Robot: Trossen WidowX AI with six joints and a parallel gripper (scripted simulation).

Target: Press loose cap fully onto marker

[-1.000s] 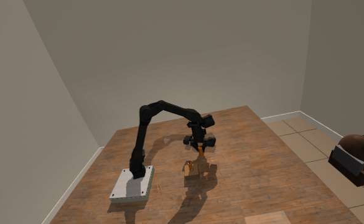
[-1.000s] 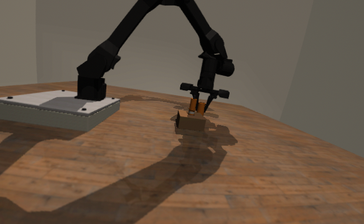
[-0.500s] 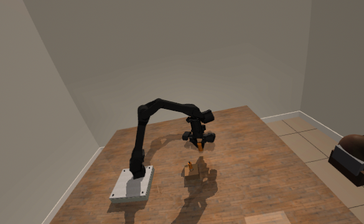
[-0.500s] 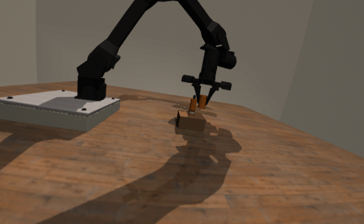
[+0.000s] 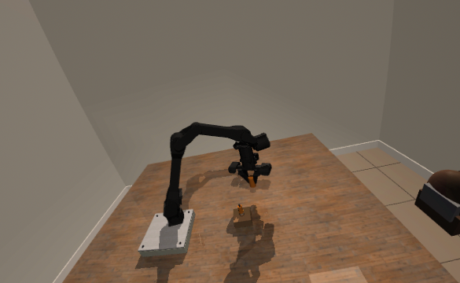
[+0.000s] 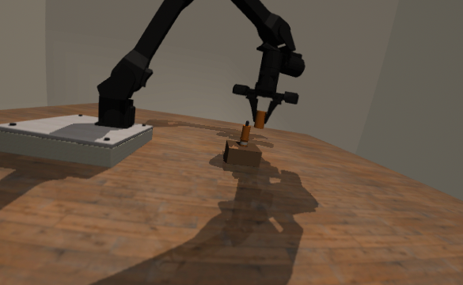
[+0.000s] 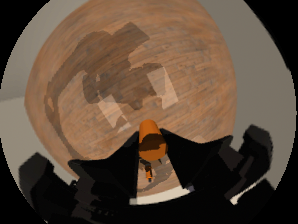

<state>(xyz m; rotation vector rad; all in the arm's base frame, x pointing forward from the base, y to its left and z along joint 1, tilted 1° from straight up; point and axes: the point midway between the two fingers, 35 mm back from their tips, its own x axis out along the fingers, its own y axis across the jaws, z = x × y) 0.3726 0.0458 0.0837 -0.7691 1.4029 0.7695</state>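
The wooden holder block is 9 cm behind my gripper tip, 12 cm to the right of it and 6 cm below it. Round my gripper tip: orange cap 1 cm above.
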